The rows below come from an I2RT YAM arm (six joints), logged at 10 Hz.
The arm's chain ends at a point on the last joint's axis. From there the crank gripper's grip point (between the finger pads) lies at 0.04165 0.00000 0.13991 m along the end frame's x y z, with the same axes.
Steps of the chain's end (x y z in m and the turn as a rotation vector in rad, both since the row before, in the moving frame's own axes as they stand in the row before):
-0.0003 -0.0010 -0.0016 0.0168 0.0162 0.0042
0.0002 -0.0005 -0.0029 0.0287 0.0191 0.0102
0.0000 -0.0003 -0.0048 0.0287 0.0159 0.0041
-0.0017 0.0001 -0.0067 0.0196 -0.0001 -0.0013
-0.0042 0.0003 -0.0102 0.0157 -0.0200 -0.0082
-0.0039 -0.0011 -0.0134 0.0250 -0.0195 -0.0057
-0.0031 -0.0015 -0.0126 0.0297 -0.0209 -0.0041
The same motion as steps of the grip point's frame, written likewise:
0.0020 -0.0032 -0.0023 0.0168 0.0162 0.0042
0.0029 -0.0041 -0.0038 0.0287 0.0191 0.0102
0.0022 -0.0041 -0.0055 0.0287 0.0159 0.0041
-0.0017 -0.0027 -0.0067 0.0196 -0.0001 -0.0013
-0.0070 -0.0022 -0.0094 0.0157 -0.0200 -0.0082
-0.0066 -0.0048 -0.0127 0.0250 -0.0195 -0.0057
-0.0060 -0.0058 -0.0118 0.0297 -0.0209 -0.0041

